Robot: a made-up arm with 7 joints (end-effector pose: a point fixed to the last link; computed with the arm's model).
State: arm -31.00 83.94 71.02 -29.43 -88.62 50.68 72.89
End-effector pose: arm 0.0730 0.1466 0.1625 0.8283 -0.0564 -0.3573 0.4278
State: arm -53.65 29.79 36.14 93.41 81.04 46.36 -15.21
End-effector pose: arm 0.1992 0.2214 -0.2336 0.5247 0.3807 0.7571 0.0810
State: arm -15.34 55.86 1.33 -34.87 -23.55 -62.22 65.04
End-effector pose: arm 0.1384 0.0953 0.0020 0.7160 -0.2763 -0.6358 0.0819
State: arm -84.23 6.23 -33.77 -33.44 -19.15 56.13 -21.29
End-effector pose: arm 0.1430 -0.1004 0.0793 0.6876 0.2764 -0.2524 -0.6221
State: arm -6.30 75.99 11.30 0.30 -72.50 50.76 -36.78
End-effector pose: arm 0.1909 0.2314 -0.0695 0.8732 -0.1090 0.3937 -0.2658
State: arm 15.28 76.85 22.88 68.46 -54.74 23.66 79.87
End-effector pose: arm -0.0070 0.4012 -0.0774 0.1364 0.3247 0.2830 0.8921
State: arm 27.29 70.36 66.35 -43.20 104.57 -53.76 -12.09
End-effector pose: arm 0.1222 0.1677 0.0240 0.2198 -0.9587 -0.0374 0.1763
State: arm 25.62 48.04 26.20 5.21 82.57 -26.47 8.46
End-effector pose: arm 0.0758 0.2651 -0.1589 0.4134 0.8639 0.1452 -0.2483
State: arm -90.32 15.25 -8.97 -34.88 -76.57 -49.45 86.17
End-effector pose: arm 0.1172 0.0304 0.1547 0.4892 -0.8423 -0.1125 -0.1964
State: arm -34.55 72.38 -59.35 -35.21 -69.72 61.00 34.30
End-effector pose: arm 0.1176 0.0722 -0.1523 0.7147 0.3856 0.5313 -0.2412
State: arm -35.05 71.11 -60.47 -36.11 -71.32 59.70 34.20
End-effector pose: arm 0.1140 0.0648 -0.1517 0.7172 0.3646 0.5314 -0.2652
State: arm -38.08 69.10 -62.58 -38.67 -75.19 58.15 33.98
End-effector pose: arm 0.1103 0.0500 -0.1444 0.7197 0.3326 0.5223 -0.3141
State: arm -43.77 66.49 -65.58 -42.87 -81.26 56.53 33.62
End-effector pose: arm 0.1048 0.0309 -0.1292 0.7134 0.2966 0.5038 -0.3864
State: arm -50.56 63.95 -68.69 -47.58 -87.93 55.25 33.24
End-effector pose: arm 0.0966 0.0150 -0.1106 0.6927 0.2714 0.4829 -0.4618
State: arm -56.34 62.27 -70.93 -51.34 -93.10 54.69 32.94
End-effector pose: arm 0.0891 0.0066 -0.0956 0.6681 0.2647 0.4662 -0.5159
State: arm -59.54 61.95 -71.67 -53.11 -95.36 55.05 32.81
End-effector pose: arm 0.0866 0.0046 -0.0882 0.6561 0.2724 0.4562 -0.5360
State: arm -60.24 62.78 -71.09 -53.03 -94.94 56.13 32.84
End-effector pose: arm 0.0895 0.0064 -0.0873 0.6603 0.2872 0.4511 -0.5273
